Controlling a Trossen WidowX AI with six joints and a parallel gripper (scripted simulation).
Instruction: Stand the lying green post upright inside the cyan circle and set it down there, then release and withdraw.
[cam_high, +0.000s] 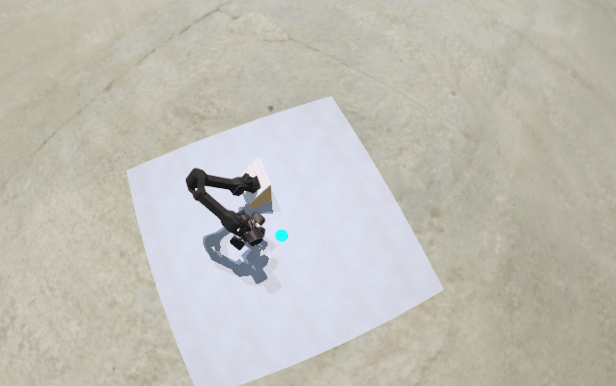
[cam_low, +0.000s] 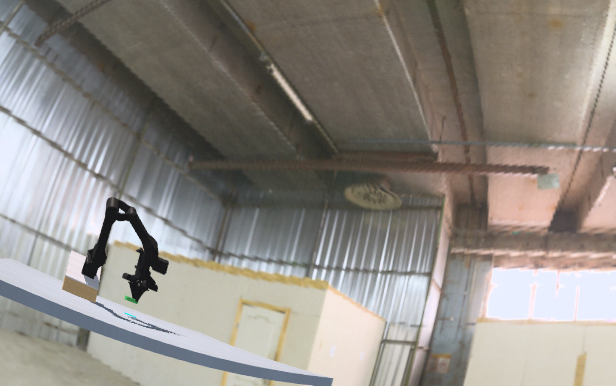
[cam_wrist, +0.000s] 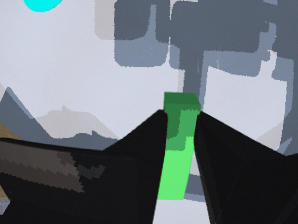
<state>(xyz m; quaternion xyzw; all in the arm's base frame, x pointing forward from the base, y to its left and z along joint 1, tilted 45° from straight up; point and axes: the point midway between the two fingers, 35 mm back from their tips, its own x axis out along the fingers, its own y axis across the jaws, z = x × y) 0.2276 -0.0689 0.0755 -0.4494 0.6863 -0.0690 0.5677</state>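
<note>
My gripper tip is now 150 mm to the right of the cyan circle, 80 mm above it and 10 mm short of it. Also, from my gripper tip: green post 20 mm behind, 10 mm to the right.
</note>
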